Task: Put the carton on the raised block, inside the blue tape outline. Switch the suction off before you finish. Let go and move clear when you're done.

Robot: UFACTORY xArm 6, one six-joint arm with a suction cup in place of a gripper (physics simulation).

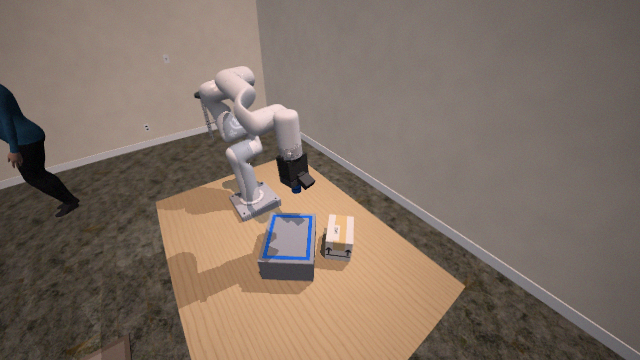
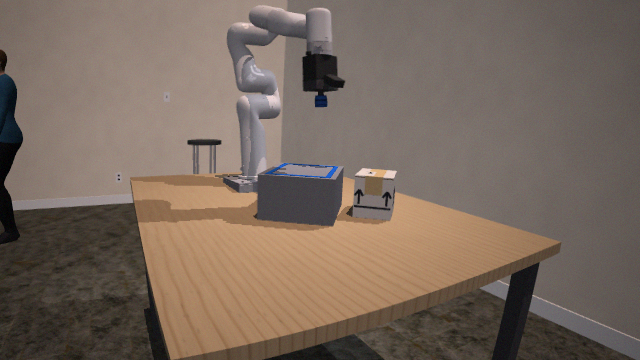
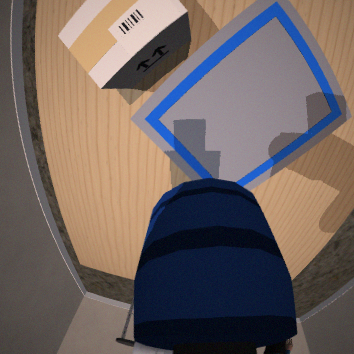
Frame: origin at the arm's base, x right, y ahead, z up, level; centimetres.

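Seen in the pictures: end effector, tool point: (image 1: 296, 190) (image 2: 321, 106) (image 3: 205, 224); arm's base, origin of the base link: (image 1: 252, 197) (image 2: 254, 177).
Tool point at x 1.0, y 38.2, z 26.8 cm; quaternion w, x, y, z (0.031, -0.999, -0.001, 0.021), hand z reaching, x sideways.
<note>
Pixels of each thing's middle, then the offset from my tool point to it. "*": a spot on its surface instead. Level surfaces: height alone.
- white carton, body centre: (image 3: 130, 32) (image 2: 375, 192) (image 1: 339, 237) dx -10.3, dy +14.0, dz -24.1 cm
- grey raised block, body centre: (image 3: 239, 107) (image 2: 304, 190) (image 1: 290, 244) dx +6.5, dy +1.6, dz -24.0 cm
- blue tape outline, surface spot: (image 3: 215, 59) (image 2: 331, 171) (image 1: 308, 236) * dx +1.9, dy +7.8, dz -18.0 cm
- wooden table, its level: dz -30.0 cm
A white carton (image 1: 339, 238) (image 2: 374, 195) (image 3: 135, 40) with a tan tape strip, a barcode label and black arrows stands upright on the table, beside the grey raised block (image 1: 287, 270) (image 2: 300, 199) (image 3: 141, 116) and apart from it. A blue tape outline (image 1: 311, 237) (image 2: 332, 171) (image 3: 215, 59) runs around the block's top, and no object rests inside it. My gripper (image 1: 296, 189) (image 2: 321, 102) (image 3: 212, 182), a dark blue suction cup, hangs in the air, well above the block's height and nearer the arm's base. It is open, with nothing on it.
The wooden table (image 1: 350, 310) (image 2: 325, 280) (image 3: 95, 200) carries the arm's base (image 1: 255, 201) (image 2: 242, 184) behind the block. A stool (image 2: 204, 142) stands behind the table. A person (image 1: 25, 135) (image 2: 7, 115) stands on the floor at the left. Walls rise behind and to the right.
</note>
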